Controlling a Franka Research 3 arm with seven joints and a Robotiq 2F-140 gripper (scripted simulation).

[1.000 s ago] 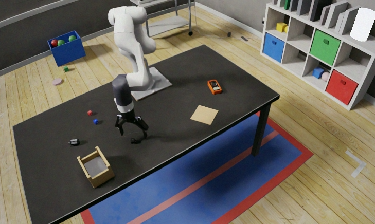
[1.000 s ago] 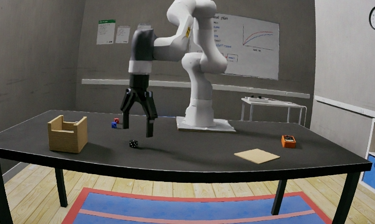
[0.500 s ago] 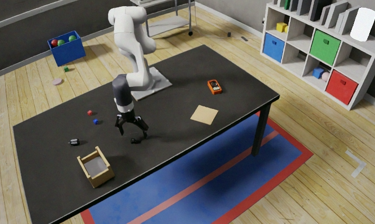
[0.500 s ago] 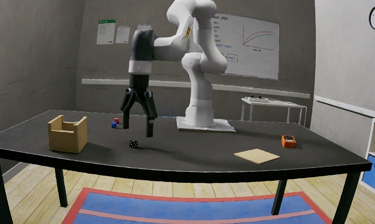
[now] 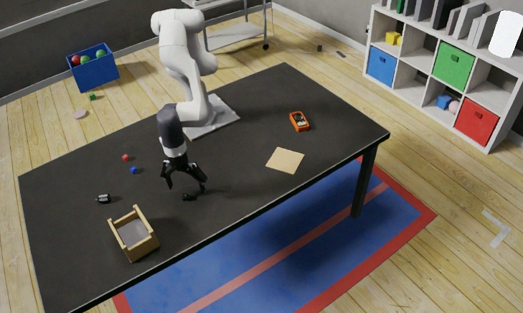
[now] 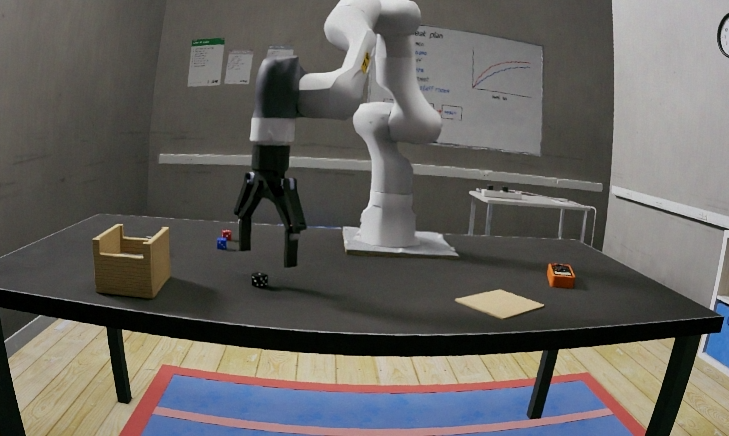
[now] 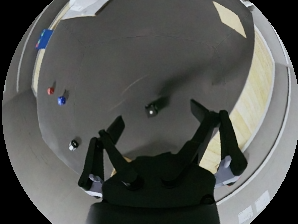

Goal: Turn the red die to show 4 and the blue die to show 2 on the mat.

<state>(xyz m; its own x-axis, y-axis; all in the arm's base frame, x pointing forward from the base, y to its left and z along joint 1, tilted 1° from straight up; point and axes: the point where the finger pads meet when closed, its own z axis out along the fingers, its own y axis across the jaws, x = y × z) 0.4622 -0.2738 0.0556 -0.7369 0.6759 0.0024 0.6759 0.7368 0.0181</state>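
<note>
Now: the black die 60 mm below my hand and 10 mm to the right of it. Round my hand: dark object 360 mm to the right, 210 mm behind, 50 mm below; then wooden box 280 mm to the right, 90 mm ahead, 20 mm below; then blue die 300 mm behind, 170 mm to the right, 60 mm below.
</note>
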